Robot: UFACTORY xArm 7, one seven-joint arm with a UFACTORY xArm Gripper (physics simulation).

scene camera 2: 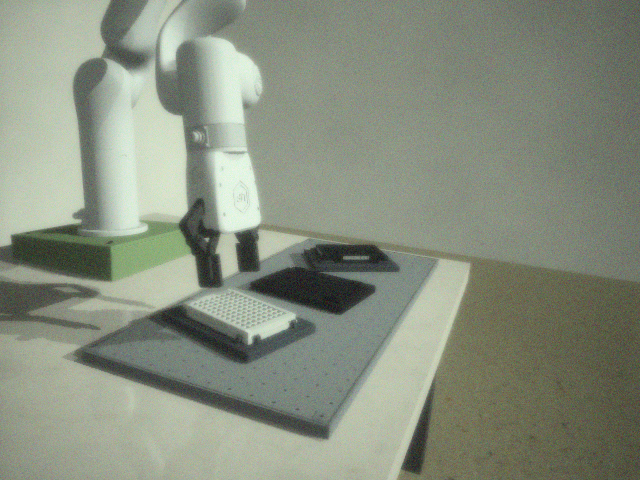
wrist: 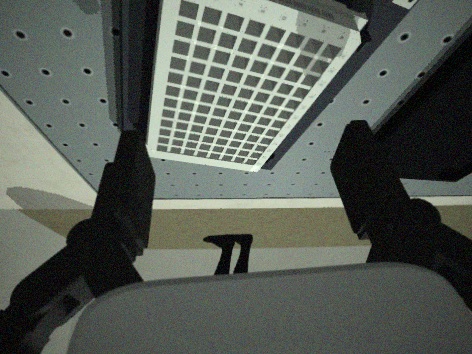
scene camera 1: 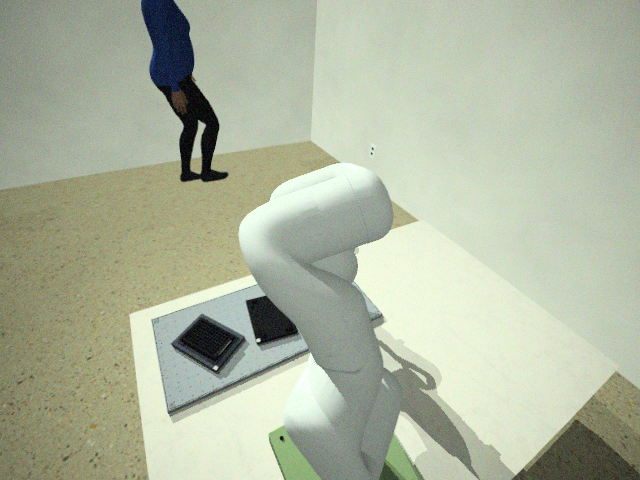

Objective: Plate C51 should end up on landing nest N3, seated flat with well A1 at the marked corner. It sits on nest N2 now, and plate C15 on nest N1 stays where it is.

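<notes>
White plate C51 (scene camera 2: 240,312) (wrist: 237,90) sits on dark nest N2 (scene camera 2: 305,329) (wrist: 345,75), the nearest nest in scene camera 2; its label is not readable. My gripper (scene camera 2: 229,273) (wrist: 245,148) is open and empty. Its fingers are wide apart above and behind the plate in scene camera 2, one finger to each side of it in the wrist view. Black nest N3 (scene camera 1: 271,321) (scene camera 2: 312,289) is bare, with a white corner mark in scene camera 1. Black plate C15 (scene camera 1: 206,336) (scene camera 2: 379,254) rests on nest N1 (scene camera 1: 229,356). The arm hides C51 in scene camera 1.
A grey perforated board (scene camera 1: 175,384) (scene camera 2: 289,382) carries the nests on a pale table (scene camera 1: 491,320) (scene camera 2: 62,413). The arm's green base (scene camera 1: 294,459) (scene camera 2: 103,258) stands behind the board in scene camera 2. A person (scene camera 1: 173,56) stands beyond the table.
</notes>
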